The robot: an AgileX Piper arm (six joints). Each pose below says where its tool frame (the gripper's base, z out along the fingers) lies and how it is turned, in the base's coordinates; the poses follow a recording.
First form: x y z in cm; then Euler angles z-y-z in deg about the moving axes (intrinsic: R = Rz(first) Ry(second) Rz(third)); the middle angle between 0 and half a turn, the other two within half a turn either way.
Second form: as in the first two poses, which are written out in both.
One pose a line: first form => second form
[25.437, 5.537, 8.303, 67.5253, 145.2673, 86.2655] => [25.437, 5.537, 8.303, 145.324, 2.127, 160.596]
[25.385, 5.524, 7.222, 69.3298, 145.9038, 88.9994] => [25.385, 5.524, 7.222, 145.908, 0.561, 160.158]
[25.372, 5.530, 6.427, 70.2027, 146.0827, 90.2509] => [25.372, 5.530, 6.427, 146.083, -0.140, 159.994]
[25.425, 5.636, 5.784, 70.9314, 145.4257, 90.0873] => [25.425, 5.636, 5.784, 145.426, -0.050, 160.860]
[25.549, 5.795, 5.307, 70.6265, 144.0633, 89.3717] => [25.549, 5.795, 5.307, 144.065, 0.369, 161.135]
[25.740, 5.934, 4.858, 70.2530, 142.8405, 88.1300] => [25.740, 5.934, 4.858, 142.855, 1.129, 161.744]
